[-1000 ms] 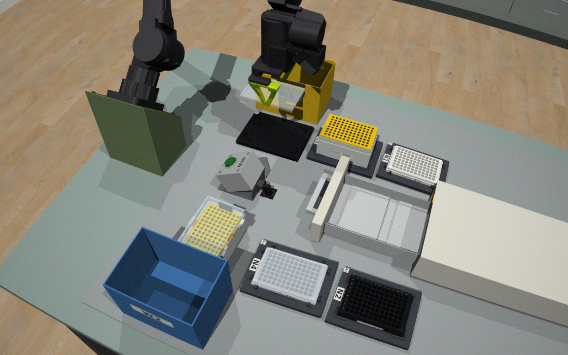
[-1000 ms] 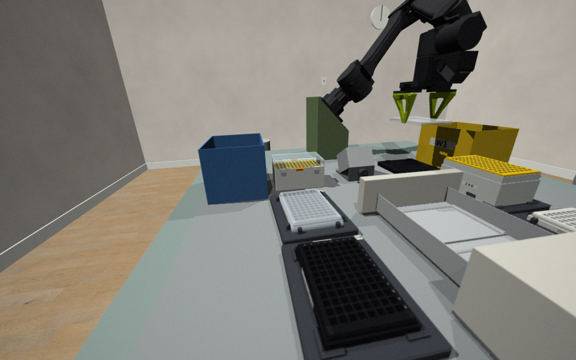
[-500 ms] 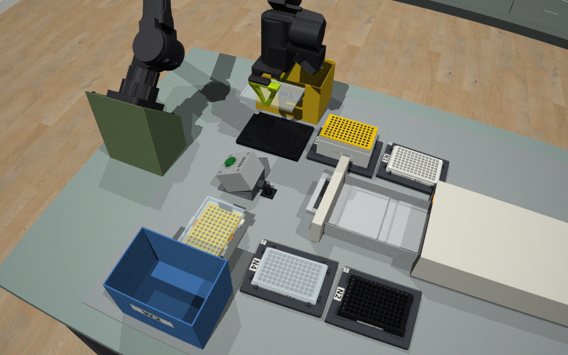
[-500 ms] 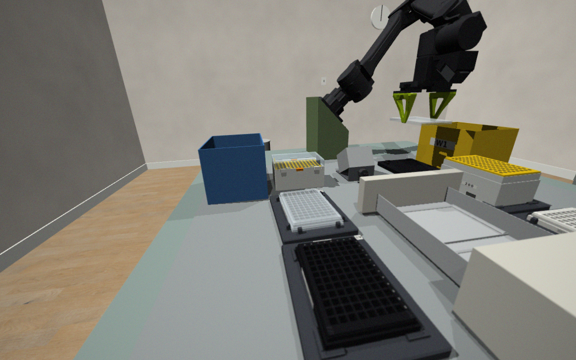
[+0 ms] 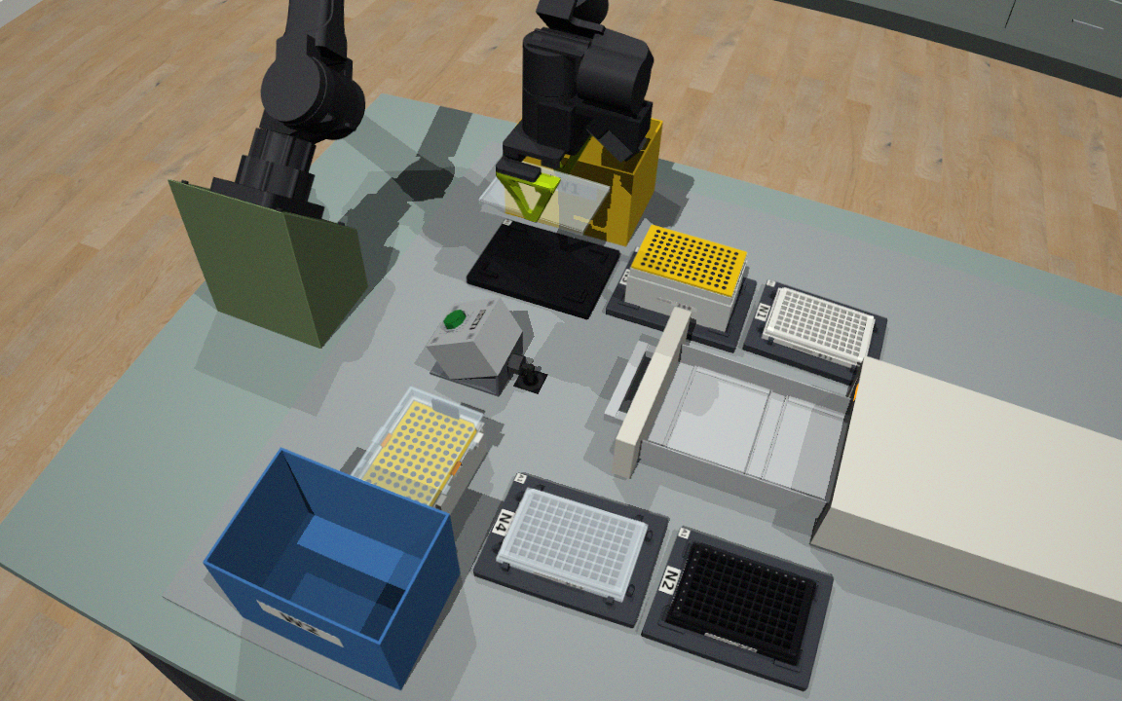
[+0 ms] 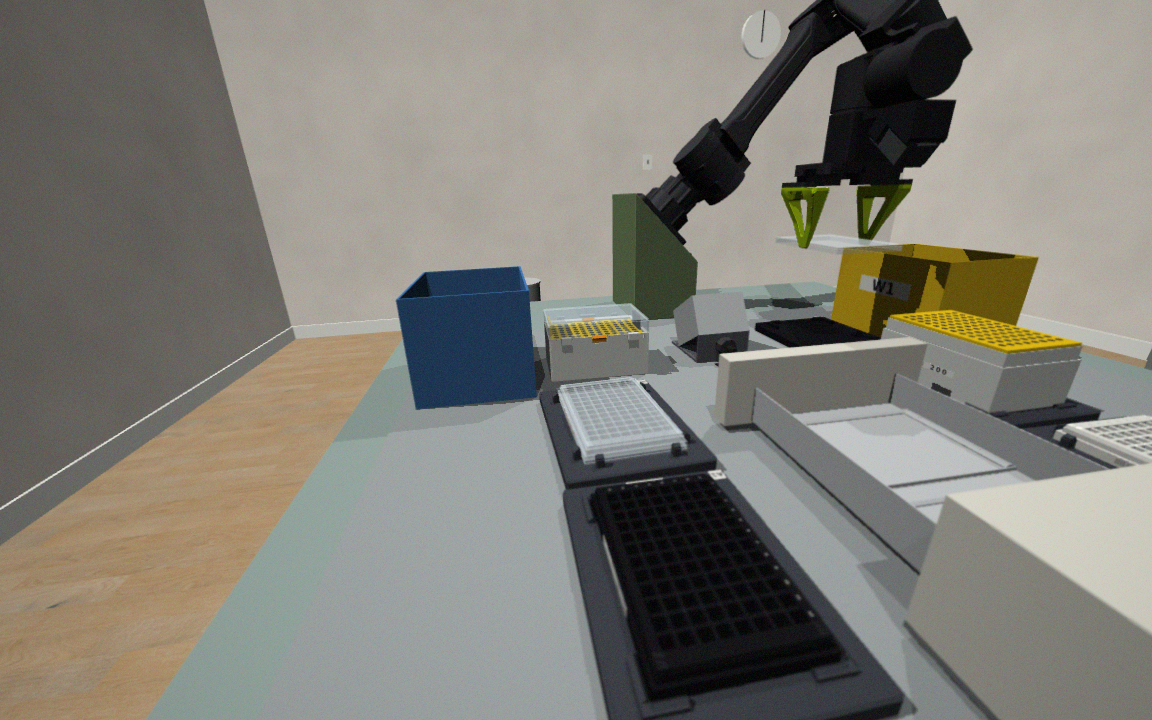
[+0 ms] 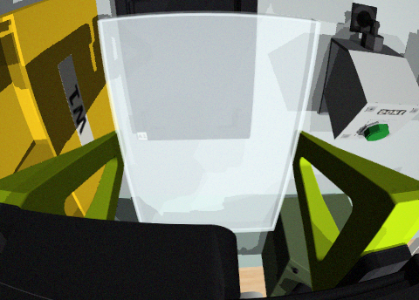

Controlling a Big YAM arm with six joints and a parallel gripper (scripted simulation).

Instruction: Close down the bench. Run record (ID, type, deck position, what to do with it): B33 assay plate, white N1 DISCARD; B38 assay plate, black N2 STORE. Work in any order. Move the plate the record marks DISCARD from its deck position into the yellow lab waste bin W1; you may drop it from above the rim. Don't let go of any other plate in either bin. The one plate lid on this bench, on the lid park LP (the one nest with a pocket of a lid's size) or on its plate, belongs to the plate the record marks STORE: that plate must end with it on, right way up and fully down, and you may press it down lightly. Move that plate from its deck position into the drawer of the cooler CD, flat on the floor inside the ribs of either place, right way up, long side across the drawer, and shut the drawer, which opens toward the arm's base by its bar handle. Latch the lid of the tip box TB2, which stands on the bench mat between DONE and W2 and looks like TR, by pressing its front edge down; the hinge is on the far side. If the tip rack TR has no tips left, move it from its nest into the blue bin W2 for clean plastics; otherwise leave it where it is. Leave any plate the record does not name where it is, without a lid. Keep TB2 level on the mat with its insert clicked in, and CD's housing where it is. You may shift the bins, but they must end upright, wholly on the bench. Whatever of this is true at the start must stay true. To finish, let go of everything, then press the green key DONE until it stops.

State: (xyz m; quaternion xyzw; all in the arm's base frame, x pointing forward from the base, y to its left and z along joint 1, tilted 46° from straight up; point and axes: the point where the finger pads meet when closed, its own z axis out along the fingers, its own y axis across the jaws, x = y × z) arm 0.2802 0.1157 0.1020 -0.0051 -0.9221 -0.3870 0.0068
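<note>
Right now my hand is 34 cm short of the black plate, 34 cm to the left of it and 13 cm above it. Also, from my hand: black lid park: 1 cm behind, 2 cm to the left, 14 cm below; green DONE key: 5 cm behind, 16 cm to the right, 8 cm below; plate lid: right at my hand.
</note>
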